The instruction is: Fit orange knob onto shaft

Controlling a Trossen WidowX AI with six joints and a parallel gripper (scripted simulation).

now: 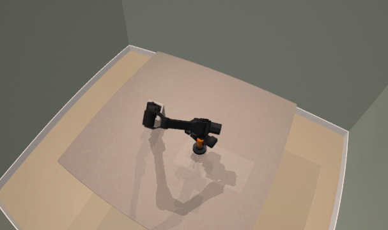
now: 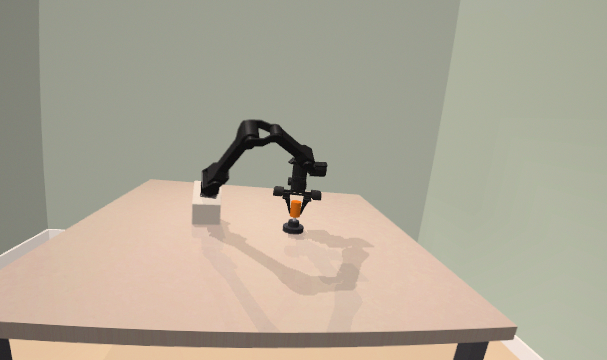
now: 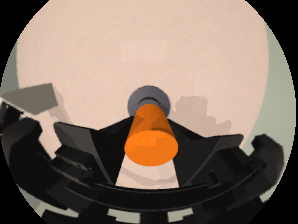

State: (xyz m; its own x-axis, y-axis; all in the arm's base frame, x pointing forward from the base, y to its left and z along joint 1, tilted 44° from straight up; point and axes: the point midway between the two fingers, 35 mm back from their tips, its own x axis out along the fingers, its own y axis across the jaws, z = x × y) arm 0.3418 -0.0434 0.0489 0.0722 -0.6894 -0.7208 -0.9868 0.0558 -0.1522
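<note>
Now: gripper tip 40 mm above the round pedestal. The rest, counted from my gripper tip: orange knob: 30 mm above.
</note>
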